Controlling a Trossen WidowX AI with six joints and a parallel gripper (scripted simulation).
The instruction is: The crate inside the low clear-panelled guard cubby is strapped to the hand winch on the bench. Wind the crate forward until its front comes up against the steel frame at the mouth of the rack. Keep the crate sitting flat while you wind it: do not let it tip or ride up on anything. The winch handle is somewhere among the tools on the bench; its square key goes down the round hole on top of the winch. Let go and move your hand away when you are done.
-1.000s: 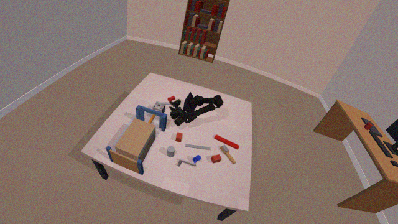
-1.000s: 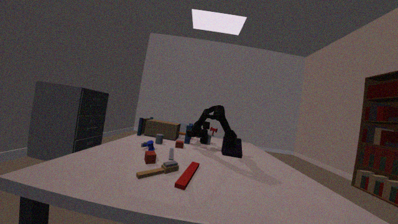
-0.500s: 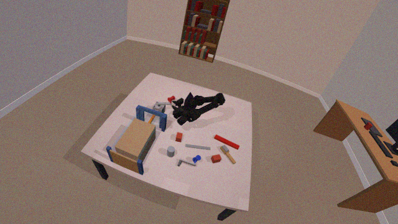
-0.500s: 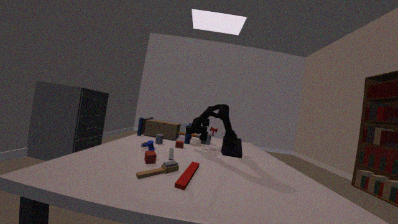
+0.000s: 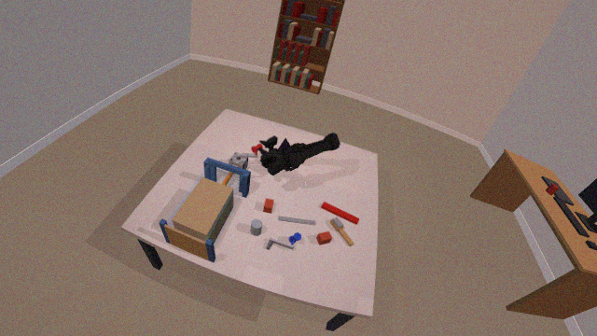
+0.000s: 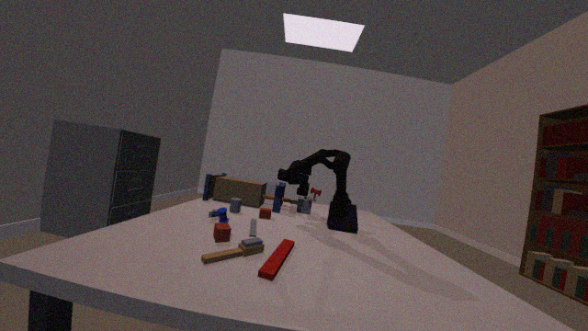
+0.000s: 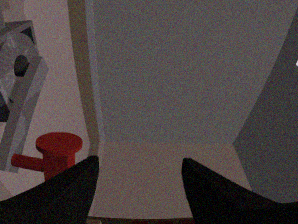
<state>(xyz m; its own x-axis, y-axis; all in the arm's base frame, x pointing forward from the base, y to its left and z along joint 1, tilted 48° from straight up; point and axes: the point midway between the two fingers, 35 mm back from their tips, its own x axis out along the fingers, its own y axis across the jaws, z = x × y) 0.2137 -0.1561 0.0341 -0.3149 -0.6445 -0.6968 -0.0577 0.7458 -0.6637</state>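
The winch handle is 11 cm below my gripper tip, 6 cm to the right of it and 3 cm behind it. The rest, counted from my gripper tip: blue frame (17 cm ahead, 12 cm below, 10 cm to the right); red knob (9 cm below, 5 cm behind, 3 cm to the right); grey winch (20 cm below, 13 cm to the right).
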